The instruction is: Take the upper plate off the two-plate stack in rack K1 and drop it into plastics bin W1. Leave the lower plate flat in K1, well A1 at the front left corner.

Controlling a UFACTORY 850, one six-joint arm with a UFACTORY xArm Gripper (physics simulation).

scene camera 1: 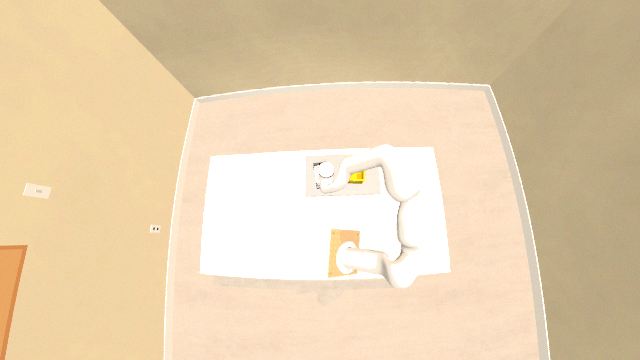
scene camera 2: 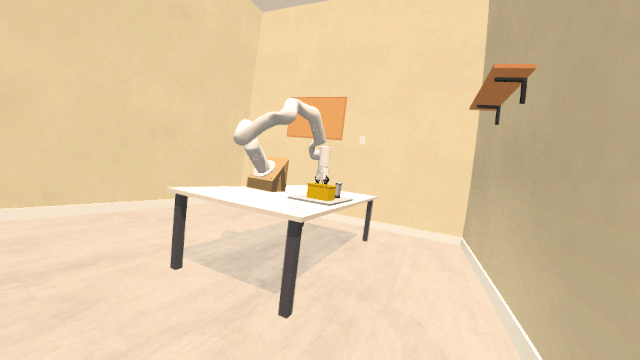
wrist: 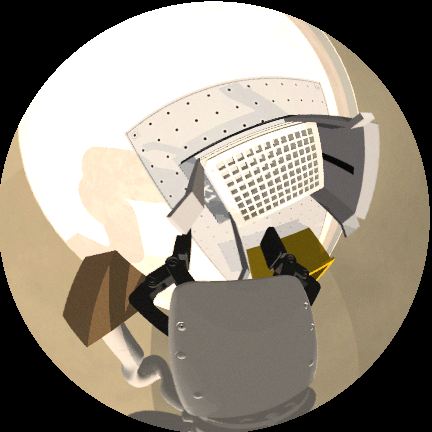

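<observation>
The white gridded upper plate (wrist: 265,170) lies flat between the grey corner guides of rack K1 (wrist: 345,192) (scene camera 2: 339,190) in the wrist view. The lower plate is hidden beneath it, apart from what may be a thin edge, and well A1 cannot be made out. My gripper (wrist: 229,234) (scene camera 2: 322,180) is open with nothing between its black fingers. It points down over the rack area, and the height of its fingertips against the plate is hard to tell. The yellow bin W1 (scene camera 1: 363,176) (scene camera 2: 321,192) (wrist: 310,242) stands beside the rack.
The rack and bin stand on a grey perforated board (scene camera 1: 340,192) (wrist: 200,107) on the white table (scene camera 1: 255,215) (scene camera 2: 240,196). The rack's upright guides rise around the plate. The arm's wooden base (scene camera 1: 336,240) (scene camera 2: 262,183) (wrist: 100,295) is at the table's other long side.
</observation>
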